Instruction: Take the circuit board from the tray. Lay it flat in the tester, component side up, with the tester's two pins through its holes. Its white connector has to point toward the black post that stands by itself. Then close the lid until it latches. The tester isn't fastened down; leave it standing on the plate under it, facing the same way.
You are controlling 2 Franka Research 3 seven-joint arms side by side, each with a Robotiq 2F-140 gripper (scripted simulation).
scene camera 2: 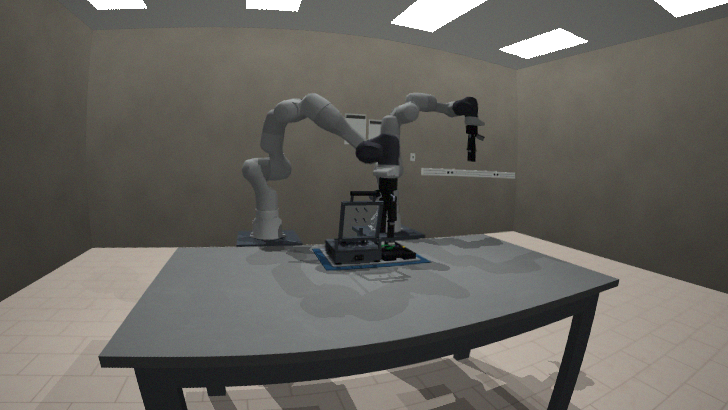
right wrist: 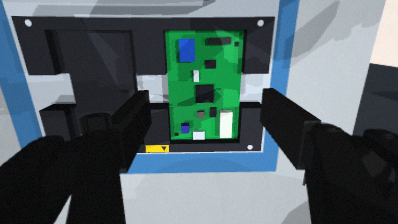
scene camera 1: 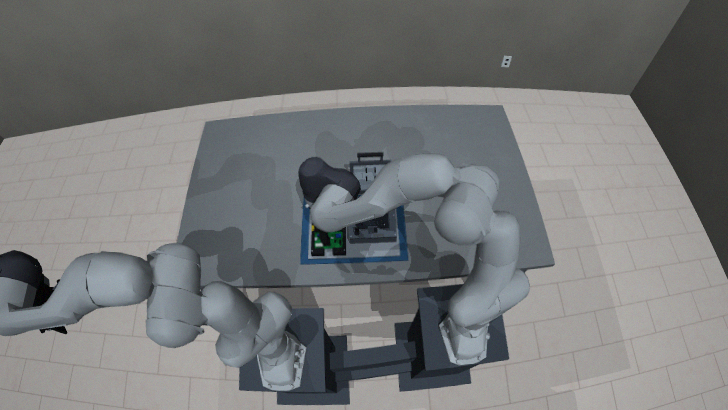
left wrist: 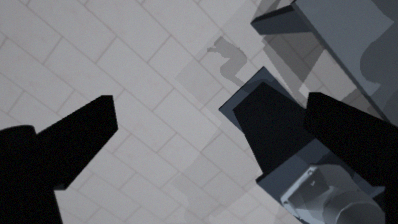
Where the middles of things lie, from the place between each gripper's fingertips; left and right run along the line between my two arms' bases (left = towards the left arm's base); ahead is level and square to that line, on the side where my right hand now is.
Labels:
The green circuit board (right wrist: 204,67) is 8 cm below my right hand (scene camera 2: 386,235). From my right hand the other things lie so: clear lid (scene camera 1: 365,171): 16 cm ahead, 19 cm to the right, 9 cm above; black tray (right wrist: 102,55): 5 cm ahead, 1 cm to the right, 8 cm below.
Right now my left hand is 360 mm short of the green circuit board, 770 mm to the left of it and 390 mm above it. From my left hand the other things lie so: clear lid 520 mm ahead, 960 mm to the right, 230 mm below; black tray 410 mm ahead, 780 mm to the right, 390 mm below.

